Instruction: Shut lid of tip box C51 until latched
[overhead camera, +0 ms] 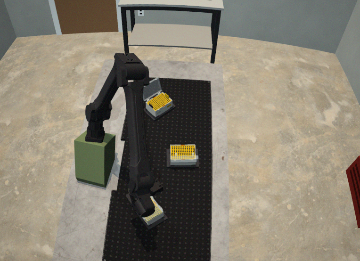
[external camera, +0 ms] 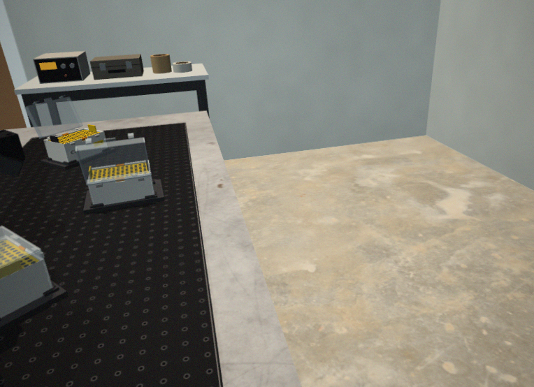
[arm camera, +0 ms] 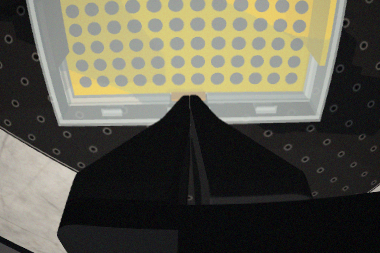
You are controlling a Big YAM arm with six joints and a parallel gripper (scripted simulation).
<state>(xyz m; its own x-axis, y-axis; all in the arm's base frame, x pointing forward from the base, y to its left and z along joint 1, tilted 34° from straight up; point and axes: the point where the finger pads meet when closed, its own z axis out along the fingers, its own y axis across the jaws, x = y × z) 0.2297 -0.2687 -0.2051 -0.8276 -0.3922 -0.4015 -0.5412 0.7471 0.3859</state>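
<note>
Now: the yellow tip rack 30 mm ahead of my hand, 20 mm to the left of it and 20 mm below it. From my hand the other things lie so: tip box lid (190 mm ahead, 240 mm to the left, 20 mm above).
</note>
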